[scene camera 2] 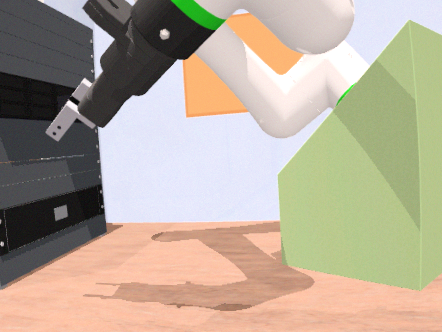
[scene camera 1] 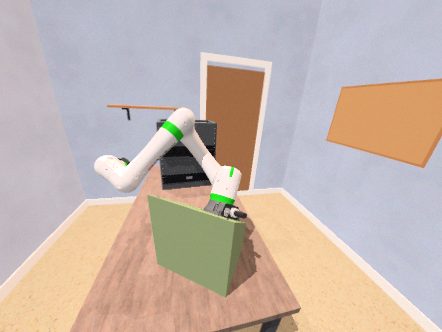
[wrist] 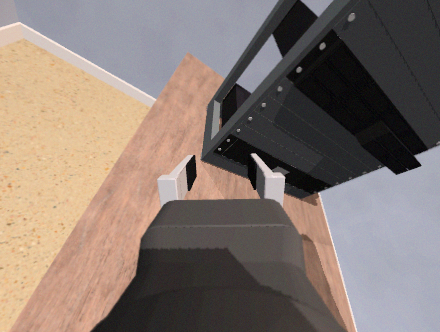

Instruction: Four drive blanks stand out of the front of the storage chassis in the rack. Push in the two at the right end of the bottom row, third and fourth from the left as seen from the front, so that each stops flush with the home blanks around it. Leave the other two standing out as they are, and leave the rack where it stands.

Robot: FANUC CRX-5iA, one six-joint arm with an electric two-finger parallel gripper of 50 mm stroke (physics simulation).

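Places are measured from the arm's base along level axes (x ahead, y left, z up), in millimetres.
Pixels of known places: gripper, between the fingertips: [scene camera 2: 59,124] [wrist: 221,165]; arm's base, origin of its link: [scene camera 1: 217,214].
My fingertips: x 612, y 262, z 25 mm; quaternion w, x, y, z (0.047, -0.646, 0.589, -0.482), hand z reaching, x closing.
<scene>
Ahead of a thing's pixels: the offset from my fingertips to its top centre. "spot": to the spot under its first point. Level surfaces: height alone.
The dark rack [scene camera 1: 212,132] [scene camera 2: 55,42] [wrist: 270,95] stands on the table. Its black storage chassis [scene camera 2: 25,97] [wrist: 345,85] is a dark band across the front; the arm covers part of it in scene view 1. In the wrist view, black blank material {spot: dx +68, dy -464, dz +80 mm} [wrist: 395,150] stands out near the chassis's right end; I cannot tell how many blanks or which row. In scene view 2 the gripper covers that end. My gripper [scene camera 2: 70,109] [wrist: 221,165] is open and empty, tilted down before the rack front. Its fingers are hidden in scene view 1.
A green block [scene camera 1: 195,245] [scene camera 2: 350,200] stands on the wooden table {dz -293 mm} [scene camera 1: 115,280] [scene camera 2: 165,320] [wrist: 100,220], in front of the arm's base in scene view 1. A lower black unit with a pale label {spot: dx +138, dy -393, dz -185 mm} [scene camera 2: 60,213] is in the rack. A wall shelf [scene camera 1: 142,107] is behind.
</scene>
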